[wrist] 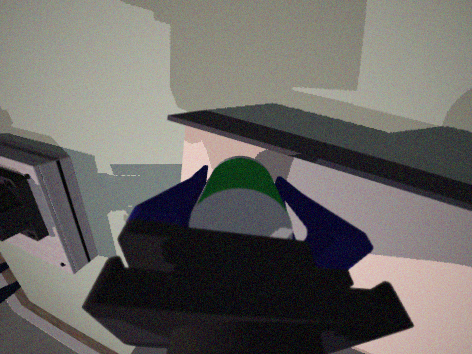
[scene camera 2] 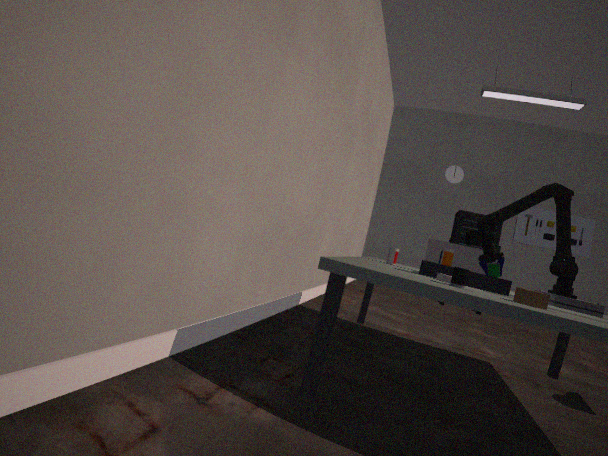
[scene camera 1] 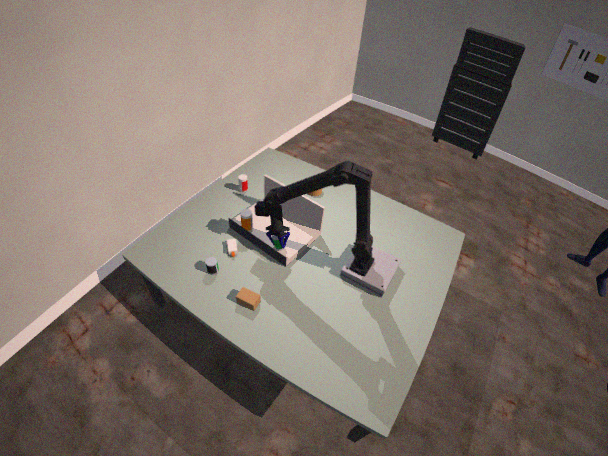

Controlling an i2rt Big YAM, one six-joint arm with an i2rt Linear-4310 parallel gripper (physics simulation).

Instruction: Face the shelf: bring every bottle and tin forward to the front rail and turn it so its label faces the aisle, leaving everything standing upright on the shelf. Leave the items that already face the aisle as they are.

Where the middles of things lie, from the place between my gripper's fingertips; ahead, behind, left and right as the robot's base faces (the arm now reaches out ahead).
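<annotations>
From my hand: shelf (scene camera 1: 304,216), 120 mm ahead, 130 mm to the right, 30 mm above; shelf board (scene camera 1: 302,234), 120 mm ahead, 120 mm to the right, 50 mm below; dark front rail (scene camera 2: 476,280), 130 mm ahead, 20 mm to the left, 40 mm below; shelf back panel (scene camera 2: 465,257), 100 mm ahead, 270 mm to the right, 30 mm above.
</annotations>
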